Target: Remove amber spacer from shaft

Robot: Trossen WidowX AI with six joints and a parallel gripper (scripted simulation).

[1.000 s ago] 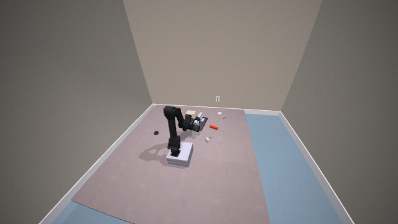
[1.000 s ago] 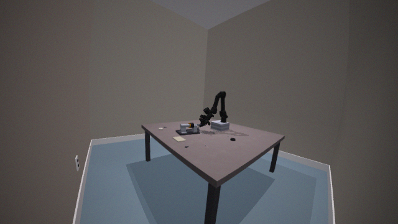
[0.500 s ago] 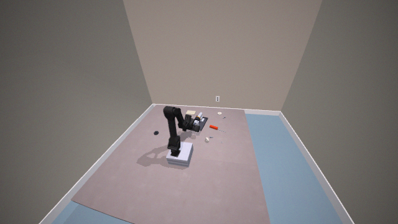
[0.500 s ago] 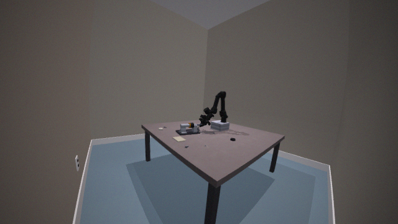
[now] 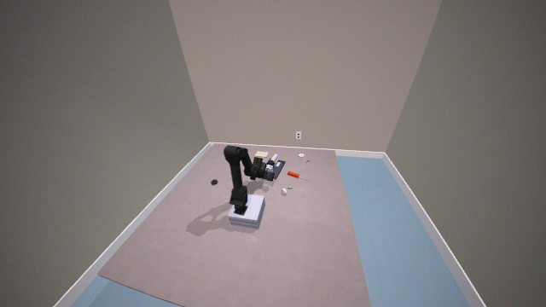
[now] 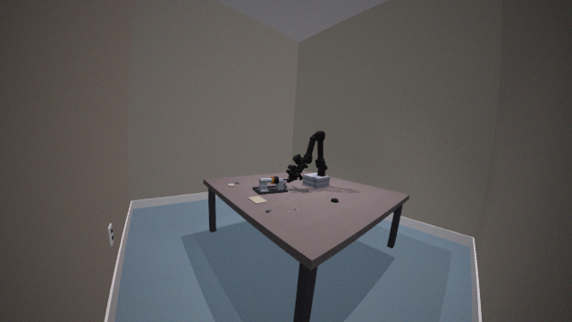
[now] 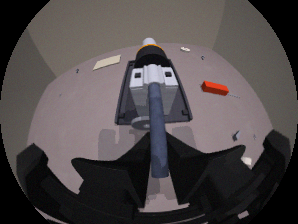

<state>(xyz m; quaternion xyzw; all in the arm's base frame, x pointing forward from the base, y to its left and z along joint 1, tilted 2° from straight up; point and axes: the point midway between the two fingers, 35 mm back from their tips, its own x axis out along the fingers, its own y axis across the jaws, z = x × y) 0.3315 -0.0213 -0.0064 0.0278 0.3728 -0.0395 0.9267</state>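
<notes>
Now: gripper tip 5 cm short of the blue-grey shaft and 2 cm below it. The rest, counted from my gripper tip: tan pad 33 cm ahead, 15 cm to the left, 5 cm below; then amber spacer 13 cm ahead, 2 cm above, 1 cm to the right; then black spacer 9 cm ahead, 2 cm above, 1 cm to the right.
</notes>
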